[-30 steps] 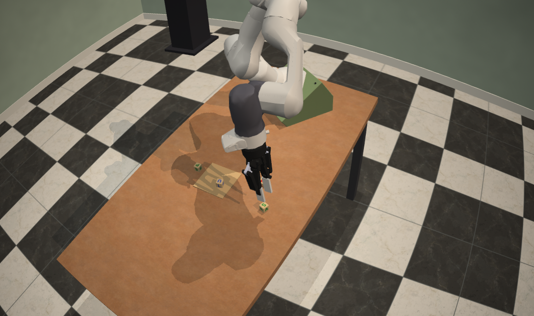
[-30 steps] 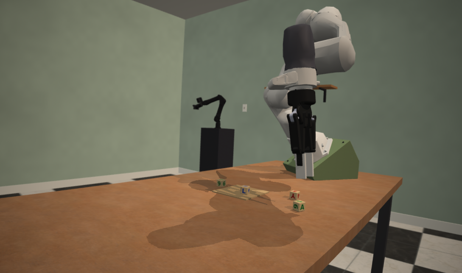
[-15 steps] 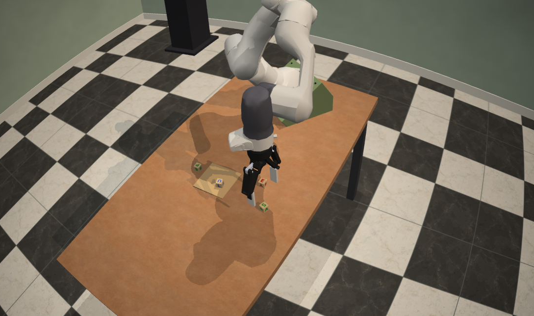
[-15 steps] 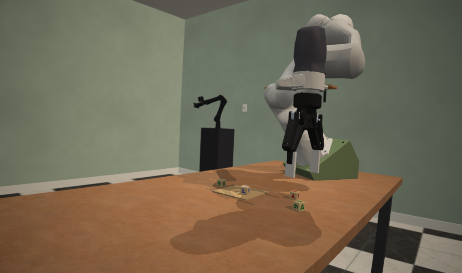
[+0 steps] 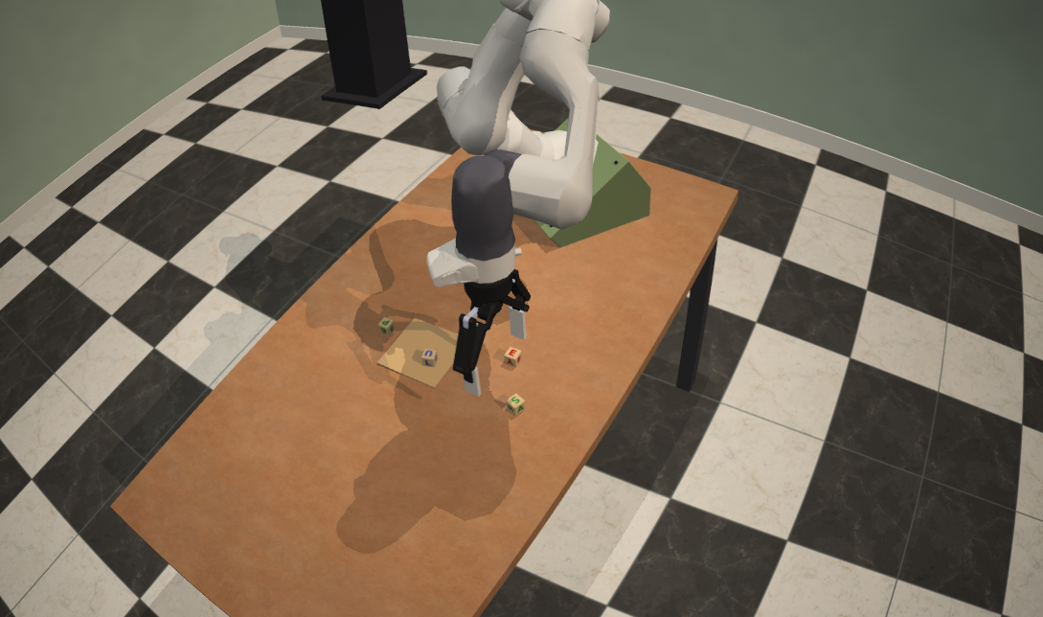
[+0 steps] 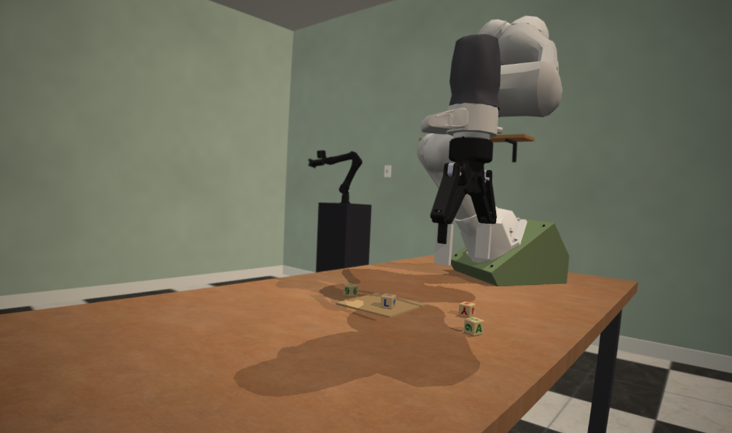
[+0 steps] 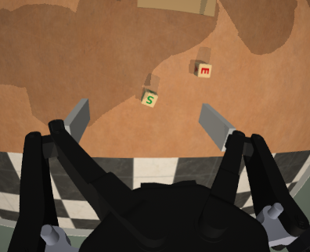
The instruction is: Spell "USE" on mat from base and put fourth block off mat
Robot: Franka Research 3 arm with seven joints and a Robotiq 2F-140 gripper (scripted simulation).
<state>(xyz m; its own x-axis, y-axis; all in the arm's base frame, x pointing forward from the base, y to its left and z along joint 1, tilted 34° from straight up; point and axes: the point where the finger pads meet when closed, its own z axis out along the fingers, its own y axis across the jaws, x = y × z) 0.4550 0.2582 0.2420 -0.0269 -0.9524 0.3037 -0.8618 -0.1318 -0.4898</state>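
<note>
Now: the U block 40 mm behind my hand, 180 mm to the right of it and 120 mm below it. Also, from my hand: E block (110 mm behind, 40 mm to the right, 130 mm below); then mat (50 mm behind, 210 mm to the right, 140 mm below); then S block (10 mm behind, 20 mm to the left, 130 mm below).
</note>
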